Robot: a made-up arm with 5 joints. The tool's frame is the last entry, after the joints.
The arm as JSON. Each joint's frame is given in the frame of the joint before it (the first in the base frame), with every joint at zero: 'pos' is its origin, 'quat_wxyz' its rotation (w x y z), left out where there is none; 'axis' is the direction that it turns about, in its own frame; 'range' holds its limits. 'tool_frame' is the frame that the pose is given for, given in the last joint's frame.
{
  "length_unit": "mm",
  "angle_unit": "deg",
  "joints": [
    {
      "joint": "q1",
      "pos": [
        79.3,
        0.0,
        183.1
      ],
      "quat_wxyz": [
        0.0,
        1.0,
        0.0,
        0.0
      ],
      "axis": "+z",
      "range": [
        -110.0,
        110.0
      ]
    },
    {
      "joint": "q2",
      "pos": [
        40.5,
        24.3,
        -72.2
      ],
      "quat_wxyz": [
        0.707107,
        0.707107,
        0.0,
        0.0
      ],
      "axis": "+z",
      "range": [
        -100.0,
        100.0
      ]
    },
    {
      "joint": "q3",
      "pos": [
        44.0,
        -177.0,
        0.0
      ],
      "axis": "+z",
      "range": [
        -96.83,
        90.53
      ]
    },
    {
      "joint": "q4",
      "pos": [
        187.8,
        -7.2,
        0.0
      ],
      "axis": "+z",
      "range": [
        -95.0,
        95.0
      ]
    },
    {
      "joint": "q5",
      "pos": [
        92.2,
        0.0,
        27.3
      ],
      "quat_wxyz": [
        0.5,
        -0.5,
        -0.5,
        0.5
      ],
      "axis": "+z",
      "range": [
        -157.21,
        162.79
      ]
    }
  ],
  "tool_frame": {
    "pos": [
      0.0,
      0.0,
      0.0
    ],
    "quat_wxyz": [
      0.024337,
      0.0,
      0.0,
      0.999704
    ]
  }
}
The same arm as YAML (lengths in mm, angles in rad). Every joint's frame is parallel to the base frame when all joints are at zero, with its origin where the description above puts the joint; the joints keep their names.
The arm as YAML. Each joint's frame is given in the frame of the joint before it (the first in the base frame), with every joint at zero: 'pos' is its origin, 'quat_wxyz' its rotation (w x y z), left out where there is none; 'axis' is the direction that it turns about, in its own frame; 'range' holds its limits. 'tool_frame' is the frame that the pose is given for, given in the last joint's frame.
length_unit: mm
angle_unit: rad
joints:
  - joint: q1
    pos: [79.3, 0.0, 183.1]
    axis: "-z"
    range: [-1.9199, 1.9199]
  - joint: q2
    pos: [40.5, -24.3, 72.2]
    axis: "+y"
    range: [-1.7453, 1.7453]
  - joint: q3
    pos: [44.0, 0.0, 177.0]
    axis: "+y"
    range: [-1.69, 1.58]
  - joint: q4
    pos: [187.8, 0.0, 7.2]
    axis: "+y"
    range: [-1.6581, 1.6581]
  - joint: q5
    pos: [92.2, 27.3, 0.0]
    axis: "-x"
    range: [-2.7438, 2.8412]
tool_frame:
  pos: [0.0, 0.0, 0.0]
  quat_wxyz: [0.706897, 0.017209, -0.706897, -0.017209]

